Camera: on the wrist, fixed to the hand. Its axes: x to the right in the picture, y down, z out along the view.
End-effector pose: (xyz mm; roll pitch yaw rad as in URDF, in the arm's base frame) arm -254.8 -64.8 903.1 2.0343 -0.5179 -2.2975
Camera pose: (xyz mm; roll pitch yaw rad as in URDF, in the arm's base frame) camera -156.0 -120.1 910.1 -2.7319 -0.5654 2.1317
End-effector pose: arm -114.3 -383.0 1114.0 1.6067 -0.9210 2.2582
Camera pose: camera -205.9 -441.8 1082.2 -2.1179 -0.6089 -0.2336
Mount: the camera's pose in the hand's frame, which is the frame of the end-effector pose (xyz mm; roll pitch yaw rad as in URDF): -17.6 -33.2 -107.0 -0.1399 -0.4835 1.5027
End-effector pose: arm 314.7 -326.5 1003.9 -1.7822 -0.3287 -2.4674
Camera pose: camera 280.6 -228.7 1050.2 -1.1474 1.0980 -1.8350
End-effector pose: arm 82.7 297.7 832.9 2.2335 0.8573 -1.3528
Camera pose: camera 189.0 302.3 872.2 2.0578 -0.2249 -2.5567
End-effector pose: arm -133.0 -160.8 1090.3 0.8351 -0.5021 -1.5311
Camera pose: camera -74.8 -189.5 997.3 -1.2726 -1.0686 1.0689
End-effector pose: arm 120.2 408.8 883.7 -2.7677 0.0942 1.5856
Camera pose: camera 128.5 401.9 996.6 2.8956 0.8598 -0.0022
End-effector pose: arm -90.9 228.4 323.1 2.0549 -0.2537 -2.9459
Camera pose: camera -47.7 124.7 338.4 -3.0470 -0.5974 1.6652
